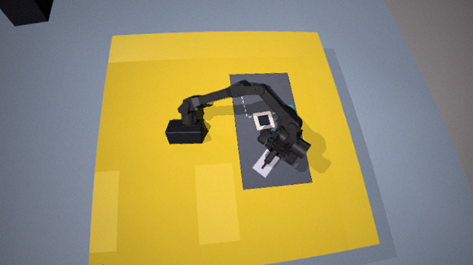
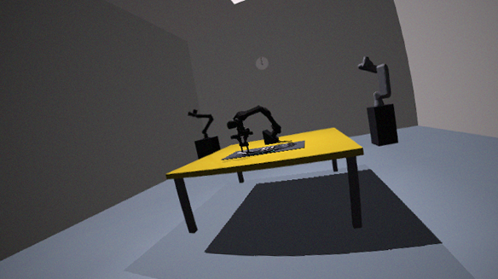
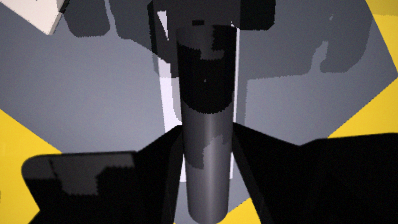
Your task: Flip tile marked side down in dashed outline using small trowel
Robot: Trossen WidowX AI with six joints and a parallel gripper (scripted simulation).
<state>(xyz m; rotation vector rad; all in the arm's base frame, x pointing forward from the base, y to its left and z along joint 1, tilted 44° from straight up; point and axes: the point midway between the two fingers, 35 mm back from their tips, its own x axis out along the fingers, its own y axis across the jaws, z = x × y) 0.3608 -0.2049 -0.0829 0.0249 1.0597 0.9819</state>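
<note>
Right now the dark mat is 17 cm to the left of my gripper tip, 8 cm below it and 3 cm ahead of it. From my gripper tip the other things lie so: tile (20 cm to the left, 6 cm below, 1 cm ahead); teal trowel (18 cm to the left, 17 cm ahead, 6 cm below).
</note>
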